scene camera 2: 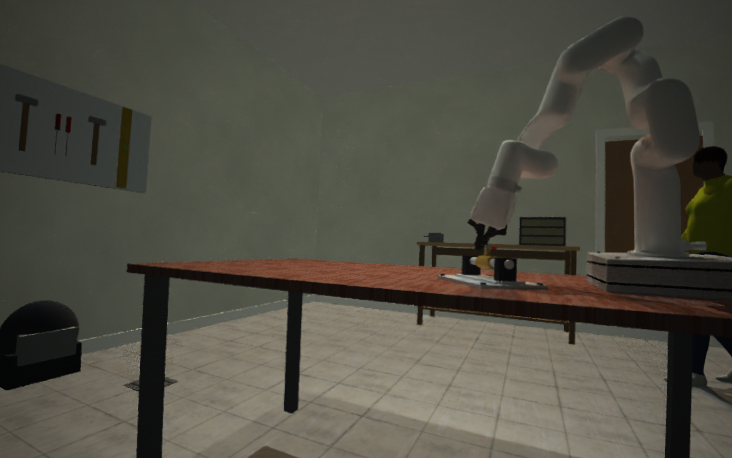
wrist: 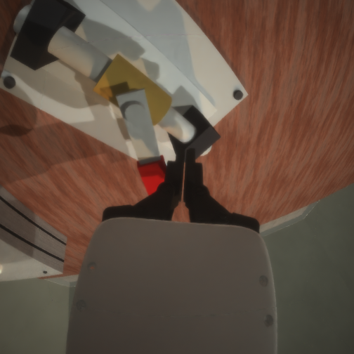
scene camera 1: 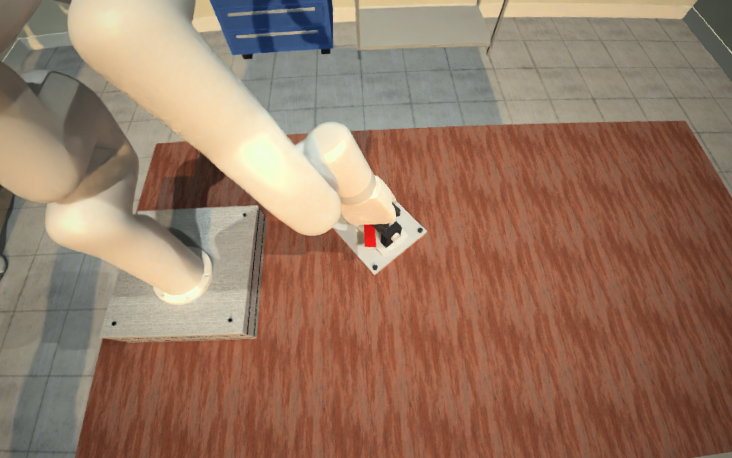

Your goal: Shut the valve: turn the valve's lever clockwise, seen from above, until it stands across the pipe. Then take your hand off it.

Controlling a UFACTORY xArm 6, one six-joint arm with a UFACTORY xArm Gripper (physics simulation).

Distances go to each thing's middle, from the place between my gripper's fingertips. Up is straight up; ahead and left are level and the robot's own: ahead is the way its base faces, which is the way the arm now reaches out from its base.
I see the white plate [scene camera 1: 370, 256] 80 mm below my hand, 60 mm to the left of it and 40 mm behind it.
